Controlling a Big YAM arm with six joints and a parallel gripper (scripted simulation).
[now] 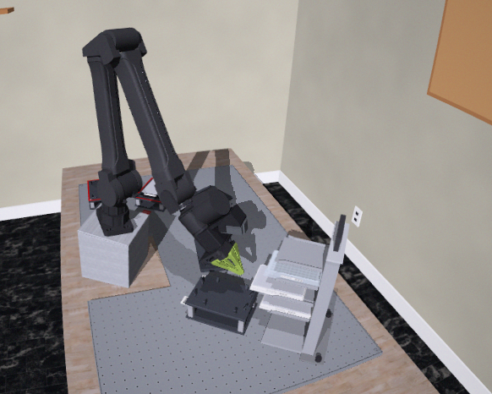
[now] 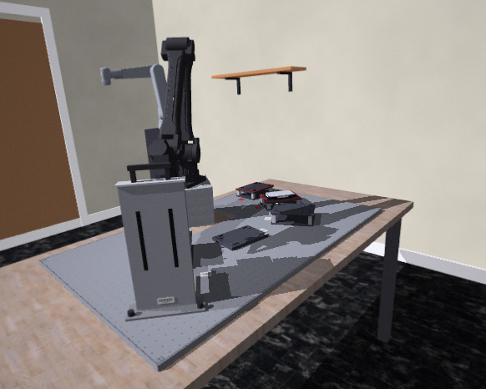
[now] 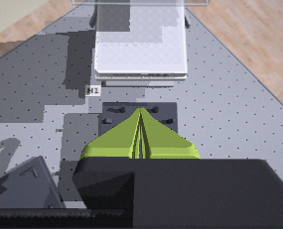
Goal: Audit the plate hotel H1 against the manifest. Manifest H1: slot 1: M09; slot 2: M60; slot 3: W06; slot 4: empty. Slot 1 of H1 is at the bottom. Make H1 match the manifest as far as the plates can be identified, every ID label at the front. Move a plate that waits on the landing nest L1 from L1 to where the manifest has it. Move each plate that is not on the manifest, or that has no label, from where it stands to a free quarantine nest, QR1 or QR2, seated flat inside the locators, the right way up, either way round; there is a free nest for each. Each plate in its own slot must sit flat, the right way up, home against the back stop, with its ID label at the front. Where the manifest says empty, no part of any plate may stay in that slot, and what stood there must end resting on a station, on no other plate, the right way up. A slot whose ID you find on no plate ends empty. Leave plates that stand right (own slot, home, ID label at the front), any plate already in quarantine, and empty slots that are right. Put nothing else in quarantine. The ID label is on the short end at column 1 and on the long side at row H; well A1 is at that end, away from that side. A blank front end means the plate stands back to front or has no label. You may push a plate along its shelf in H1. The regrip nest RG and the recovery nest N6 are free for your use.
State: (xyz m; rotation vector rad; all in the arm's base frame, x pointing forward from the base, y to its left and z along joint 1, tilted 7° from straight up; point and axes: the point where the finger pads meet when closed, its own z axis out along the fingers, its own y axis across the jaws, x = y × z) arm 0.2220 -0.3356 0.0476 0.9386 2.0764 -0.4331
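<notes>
Now: hand 90 mm short of the clear plate, 100 mm to the left of it and 50 mm below it. Round my hand: hotel back panel 140 mm ahead, 160 mm to the right, 10 mm below; h1 tag 130 mm ahead, 10 mm to the left, 160 mm below.
</notes>
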